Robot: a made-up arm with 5 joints.
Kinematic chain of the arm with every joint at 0, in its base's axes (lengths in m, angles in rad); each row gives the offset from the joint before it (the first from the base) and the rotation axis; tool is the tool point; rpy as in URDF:
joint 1: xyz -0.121 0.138 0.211 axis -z
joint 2: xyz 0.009 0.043 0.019 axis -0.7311 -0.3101 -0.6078
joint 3: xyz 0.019 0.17 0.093 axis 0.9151 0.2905 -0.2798
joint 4: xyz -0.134 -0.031 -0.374 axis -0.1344 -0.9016 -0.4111
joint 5: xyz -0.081 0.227 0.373 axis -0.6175 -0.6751 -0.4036
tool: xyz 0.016 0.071 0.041 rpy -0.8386 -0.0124 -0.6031
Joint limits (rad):
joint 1: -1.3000..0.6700
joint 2: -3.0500..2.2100
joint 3: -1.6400..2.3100
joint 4: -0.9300..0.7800
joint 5: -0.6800..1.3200
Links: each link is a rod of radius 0.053 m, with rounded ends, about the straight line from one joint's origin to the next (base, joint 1, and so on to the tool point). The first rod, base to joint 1, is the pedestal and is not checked.
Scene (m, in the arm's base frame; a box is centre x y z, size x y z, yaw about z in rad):
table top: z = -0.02
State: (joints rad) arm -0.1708 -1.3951 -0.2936 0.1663 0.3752
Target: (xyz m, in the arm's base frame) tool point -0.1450 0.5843 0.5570
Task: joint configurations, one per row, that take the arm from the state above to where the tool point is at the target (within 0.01 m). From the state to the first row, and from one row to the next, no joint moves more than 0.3 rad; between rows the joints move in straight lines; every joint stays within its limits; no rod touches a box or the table.
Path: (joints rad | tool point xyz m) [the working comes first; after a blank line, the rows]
Joints at the target: 0.6700 -0.5315 0.1199 0.2332 0.4143
Straight joint move there: clear.

1: 0.1095 -1.1072 -0.1558 0.1886 0.3882 | -0.4343 0.2589 0.6049
2: 0.3897 -0.8194 -0.0179 0.2109 0.4012 | -0.3379 0.4573 0.5929
3: 0.6700 -0.5315 0.1199 0.2332 0.4143 | -0.1450 0.5843 0.5570

